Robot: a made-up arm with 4 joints. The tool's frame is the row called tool.
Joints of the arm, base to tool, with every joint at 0 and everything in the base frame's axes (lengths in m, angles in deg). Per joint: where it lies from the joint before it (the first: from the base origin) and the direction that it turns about. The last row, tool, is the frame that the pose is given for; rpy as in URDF.
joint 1: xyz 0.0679 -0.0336 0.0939 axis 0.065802 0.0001 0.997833
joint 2: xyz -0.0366 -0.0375 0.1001 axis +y
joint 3: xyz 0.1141 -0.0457 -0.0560 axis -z
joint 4: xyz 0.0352 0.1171 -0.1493 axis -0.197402 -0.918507 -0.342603
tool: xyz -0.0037 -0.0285 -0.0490 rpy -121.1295 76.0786 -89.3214
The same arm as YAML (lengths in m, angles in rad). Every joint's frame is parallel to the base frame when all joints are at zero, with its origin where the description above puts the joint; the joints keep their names.
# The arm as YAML. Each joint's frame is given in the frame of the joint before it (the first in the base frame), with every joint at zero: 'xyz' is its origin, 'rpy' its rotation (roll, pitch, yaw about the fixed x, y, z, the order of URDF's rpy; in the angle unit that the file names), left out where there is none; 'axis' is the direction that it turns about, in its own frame. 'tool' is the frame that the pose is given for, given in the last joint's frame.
units:
  length: m
  angle: rad
joints:
  - name: joint 1
    type: revolute
    origin:
      xyz: [0.0679, -0.0336, 0.0939]
    axis: [0.065802, 0.0001, 0.997833]
  - name: joint 2
    type: revolute
    origin:
      xyz: [-0.0366, -0.0375, 0.1001]
    axis: [0.0, 1.0, 0.0]
  - name: joint 3
    type: revolute
    origin:
      xyz: [0.1141, -0.0457, -0.056]
    axis: [0.0, 0.0, -1.0]
  - name: joint 4
    type: revolute
    origin:
      xyz: [0.0352, 0.1171, -0.1493]
    axis: [-0.197402, -0.918507, -0.342603]
tool:
  origin:
    xyz: [-0.0037, -0.0285, -0.049]
    rpy: [-2.1141, 1.3278, -1.559]

